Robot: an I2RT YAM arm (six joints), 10 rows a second.
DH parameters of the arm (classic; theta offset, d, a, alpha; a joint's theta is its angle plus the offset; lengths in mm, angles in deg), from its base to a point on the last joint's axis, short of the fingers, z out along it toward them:
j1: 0 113.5 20 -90
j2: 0 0 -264 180
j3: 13.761 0 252.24 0
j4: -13.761 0 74 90
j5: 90 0 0 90
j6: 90 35.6 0 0
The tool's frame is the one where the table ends.
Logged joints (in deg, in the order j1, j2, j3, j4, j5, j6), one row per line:
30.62, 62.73, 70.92, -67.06, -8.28, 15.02
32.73, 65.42, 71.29, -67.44, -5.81, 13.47
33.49, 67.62, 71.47, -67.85, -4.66, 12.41
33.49, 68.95, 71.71, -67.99, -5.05, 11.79
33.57, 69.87, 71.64, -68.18, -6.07, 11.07
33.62, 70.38, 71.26, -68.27, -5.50, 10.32
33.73, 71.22, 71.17, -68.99, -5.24, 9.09
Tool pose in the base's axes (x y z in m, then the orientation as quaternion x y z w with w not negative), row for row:
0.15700, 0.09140, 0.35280, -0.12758, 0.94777, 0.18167, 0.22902
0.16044, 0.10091, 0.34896, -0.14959, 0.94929, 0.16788, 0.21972
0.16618, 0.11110, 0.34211, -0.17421, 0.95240, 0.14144, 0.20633
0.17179, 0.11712, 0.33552, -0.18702, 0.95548, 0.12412, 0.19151
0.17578, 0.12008, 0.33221, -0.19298, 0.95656, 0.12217, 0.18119
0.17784, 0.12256, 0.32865, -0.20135, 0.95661, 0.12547, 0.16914
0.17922, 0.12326, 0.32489, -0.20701, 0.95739, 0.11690, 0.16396
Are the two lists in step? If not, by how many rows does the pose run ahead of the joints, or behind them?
The pose runs 1 row behind the joints: the pose in row i belongs to the joints in row i - 1.
